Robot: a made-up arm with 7 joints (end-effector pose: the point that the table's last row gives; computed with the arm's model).
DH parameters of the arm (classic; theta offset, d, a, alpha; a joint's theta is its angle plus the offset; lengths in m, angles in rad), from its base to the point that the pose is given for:
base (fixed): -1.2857 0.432 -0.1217 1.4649
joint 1: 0 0.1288 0.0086 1.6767
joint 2: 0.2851 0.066 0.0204 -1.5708
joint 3: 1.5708 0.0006 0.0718 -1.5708
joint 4: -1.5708 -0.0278 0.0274 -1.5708
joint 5: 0 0.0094 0.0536 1.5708
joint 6: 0 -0.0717 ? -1.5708
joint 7: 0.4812 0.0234 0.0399 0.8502
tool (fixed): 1.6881 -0.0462 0 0
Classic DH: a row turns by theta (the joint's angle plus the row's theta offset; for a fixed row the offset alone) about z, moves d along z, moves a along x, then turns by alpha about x.
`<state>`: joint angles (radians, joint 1 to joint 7).
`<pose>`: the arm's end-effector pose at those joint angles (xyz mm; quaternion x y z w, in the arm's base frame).
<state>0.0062 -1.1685 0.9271 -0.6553 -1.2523 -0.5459 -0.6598</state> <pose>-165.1 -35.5 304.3 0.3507 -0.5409 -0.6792 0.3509</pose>
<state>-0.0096 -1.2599 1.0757 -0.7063 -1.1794 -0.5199 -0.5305</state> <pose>-132.9 -45.0 313.0 0.4179 -0.6101 -0.5560 0.3795</pose>
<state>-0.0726 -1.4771 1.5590 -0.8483 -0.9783 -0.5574 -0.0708</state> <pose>-63.9 -33.7 381.4 0.5710 -0.7821 -0.1306 0.2127</pose>
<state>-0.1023 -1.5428 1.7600 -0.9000 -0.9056 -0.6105 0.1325</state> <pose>-63.8 -22.1 416.0 0.5820 -0.8107 0.0287 0.0567</pose>
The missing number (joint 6, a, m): 0.0347
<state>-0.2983 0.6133 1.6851 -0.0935 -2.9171 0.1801 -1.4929</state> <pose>-49.3 112.8 305.3 -0.3562 0.0935 0.4614 0.8072</pose>
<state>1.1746 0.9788 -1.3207 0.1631 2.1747 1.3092 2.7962</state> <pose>-193.5 -69.0 476.7 -0.1305 0.4771 0.8427 0.2128</pose>
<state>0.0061 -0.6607 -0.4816 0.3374 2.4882 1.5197 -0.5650</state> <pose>-28.3 88.7 497.0 -0.0241 -0.6405 0.6525 0.4043</pose>
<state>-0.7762 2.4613 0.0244 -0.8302 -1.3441 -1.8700 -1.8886</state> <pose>-184.3 153.6 400.2 0.1984 0.7703 -0.1594 0.5846</pose>
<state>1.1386 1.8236 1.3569 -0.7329 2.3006 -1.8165 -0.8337</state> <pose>-125.7 -19.7 513.2 -0.2935 -0.5337 -0.4449 0.6566</pose>
